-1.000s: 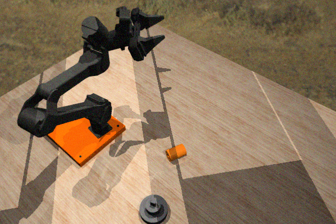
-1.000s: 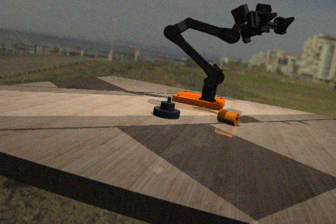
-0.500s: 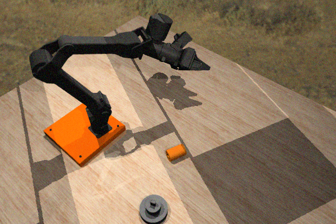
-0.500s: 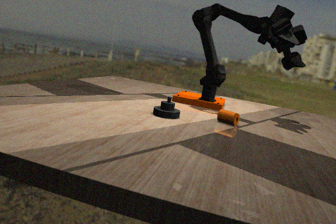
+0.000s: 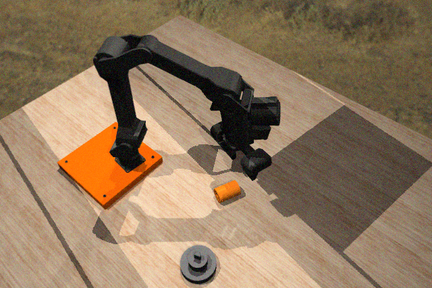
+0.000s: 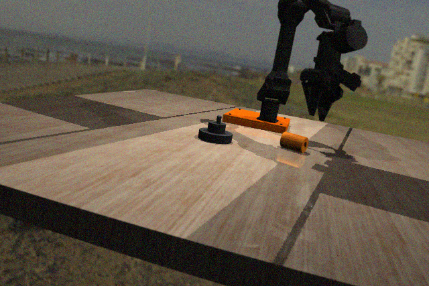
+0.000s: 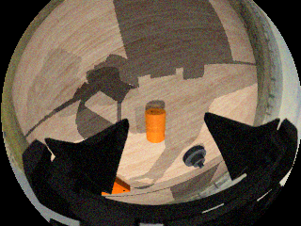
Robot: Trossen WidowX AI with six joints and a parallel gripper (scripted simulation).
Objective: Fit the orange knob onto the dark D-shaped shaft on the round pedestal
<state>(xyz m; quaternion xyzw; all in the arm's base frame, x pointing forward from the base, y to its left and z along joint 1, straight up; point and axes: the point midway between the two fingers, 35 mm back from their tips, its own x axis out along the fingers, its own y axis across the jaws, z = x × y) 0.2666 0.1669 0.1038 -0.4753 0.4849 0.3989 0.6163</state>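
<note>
Now: the orange knob 7 cm below my gripper tip, 4 cm to the right of it and 1 cm behind it. Round my gripper tip: dark round pedestal 22 cm to the right, 7 cm ahead, 6 cm below.
</note>
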